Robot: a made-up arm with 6 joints. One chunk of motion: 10 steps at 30 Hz.
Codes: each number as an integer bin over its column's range. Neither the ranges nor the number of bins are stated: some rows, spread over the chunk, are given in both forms.
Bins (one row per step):
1: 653 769 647 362 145 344
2: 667 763 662 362 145 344
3: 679 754 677 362 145 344
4: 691 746 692 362 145 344
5: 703 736 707 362 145 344
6: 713 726 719 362 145 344
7: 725 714 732 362 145 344
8: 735 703 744 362 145 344
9: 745 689 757 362 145 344
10: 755 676 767 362 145 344
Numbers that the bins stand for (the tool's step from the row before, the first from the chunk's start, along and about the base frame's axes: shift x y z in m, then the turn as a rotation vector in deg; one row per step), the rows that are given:
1: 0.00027 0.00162 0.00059 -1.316 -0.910 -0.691
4: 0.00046 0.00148 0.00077 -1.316 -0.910 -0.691
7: 0.00063 0.00129 0.00093 -1.316 -0.910 -0.691
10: 0.00078 0.00106 0.00107 -1.316 -0.910 -0.691
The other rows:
2: 0.00034 0.00158 0.00065 -1.316 -0.910 -0.691
3: 0.00040 0.00153 0.00071 -1.316 -0.910 -0.691
5: 0.00052 0.00142 0.00083 -1.316 -0.910 -0.691
6: 0.00057 0.00136 0.00088 -1.316 -0.910 -0.691
8: 0.00068 0.00122 0.00098 -1.316 -0.910 -0.691
9: 0.00073 0.00114 0.00103 -1.316 -0.910 -0.691

